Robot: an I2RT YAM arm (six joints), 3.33 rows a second.
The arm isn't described. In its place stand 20 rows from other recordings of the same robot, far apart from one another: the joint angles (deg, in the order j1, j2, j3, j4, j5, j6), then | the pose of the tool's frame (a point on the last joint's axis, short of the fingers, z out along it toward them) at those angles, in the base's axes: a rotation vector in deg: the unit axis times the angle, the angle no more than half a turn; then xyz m.
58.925, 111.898, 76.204, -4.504, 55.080, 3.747 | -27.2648 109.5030 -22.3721 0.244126 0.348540 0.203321
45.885, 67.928, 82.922, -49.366, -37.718, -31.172 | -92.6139 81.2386 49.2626 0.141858 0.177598 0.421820
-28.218, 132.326, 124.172, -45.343, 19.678, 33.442 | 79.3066 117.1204 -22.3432 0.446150 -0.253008 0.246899
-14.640, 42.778, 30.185, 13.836, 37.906, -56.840 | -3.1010 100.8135 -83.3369 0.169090 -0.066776 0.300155
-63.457, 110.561, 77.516, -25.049, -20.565, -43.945 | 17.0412 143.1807 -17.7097 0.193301 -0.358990 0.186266
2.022, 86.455, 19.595, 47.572, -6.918, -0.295 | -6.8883 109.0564 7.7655 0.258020 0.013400 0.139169
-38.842, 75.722, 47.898, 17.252, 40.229, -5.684 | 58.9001 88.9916 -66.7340 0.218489 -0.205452 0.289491
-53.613, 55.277, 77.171, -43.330, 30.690, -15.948 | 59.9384 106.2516 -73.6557 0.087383 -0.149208 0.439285
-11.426, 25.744, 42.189, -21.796, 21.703, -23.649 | 6.5040 98.1513 -44.3038 0.102078 -0.034062 0.345088
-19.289, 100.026, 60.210, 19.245, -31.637, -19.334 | -20.7357 105.4209 4.0343 0.374487 -0.111278 0.226026
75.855, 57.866, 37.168, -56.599, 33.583, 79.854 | 9.8922 144.2404 6.5503 0.056427 0.143321 0.205473
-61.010, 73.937, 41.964, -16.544, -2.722, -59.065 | 1.1969 150.0575 -47.4506 0.127067 -0.225841 0.206284
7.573, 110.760, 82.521, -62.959, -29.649, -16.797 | -36.0148 169.0526 45.7440 0.350189 0.064323 0.192382
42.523, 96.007, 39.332, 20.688, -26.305, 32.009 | -28.7621 134.7518 67.6682 0.223750 0.226601 0.142067
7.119, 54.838, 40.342, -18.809, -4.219, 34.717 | 27.5410 122.6027 28.5225 0.209745 0.028835 0.265965
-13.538, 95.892, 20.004, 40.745, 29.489, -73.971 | -53.9644 130.6752 -76.9042 0.239803 -0.075765 0.092697
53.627, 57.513, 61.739, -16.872, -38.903, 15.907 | -64.9873 94.0429 82.1261 0.110896 0.188264 0.391814
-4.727, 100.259, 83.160, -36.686, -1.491, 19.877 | 30.1002 140.9064 8.0693 0.382347 -0.030686 0.270177
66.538, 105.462, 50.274, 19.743, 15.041, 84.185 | 30.6912 135.9908 64.7516 0.154912 0.333718 0.138196
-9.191, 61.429, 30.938, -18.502, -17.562, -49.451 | -54.1634 124.9489 -6.5866 0.205200 -0.022320 0.191287
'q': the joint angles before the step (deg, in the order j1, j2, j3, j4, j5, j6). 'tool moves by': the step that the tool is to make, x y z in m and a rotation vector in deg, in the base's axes. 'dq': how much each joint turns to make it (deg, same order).
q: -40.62 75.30 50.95 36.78 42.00 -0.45
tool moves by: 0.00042 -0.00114 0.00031 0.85 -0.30 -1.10
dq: 0.00 0.21 0.60 -1.26 1.25 0.81
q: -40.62 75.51 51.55 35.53 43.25 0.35
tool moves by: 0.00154 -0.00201 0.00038 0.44 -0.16 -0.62
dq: -0.04 0.56 0.70 -0.60 0.65 0.44
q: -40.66 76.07 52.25 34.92 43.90 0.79
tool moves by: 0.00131 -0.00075 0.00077 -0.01 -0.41 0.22
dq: 0.04 0.30 0.39 -0.04 -0.12 0.40
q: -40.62 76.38 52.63 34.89 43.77 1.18
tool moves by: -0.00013 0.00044 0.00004 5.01 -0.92 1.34
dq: -0.02 -0.95 2.02 -9.83 -0.76 6.25
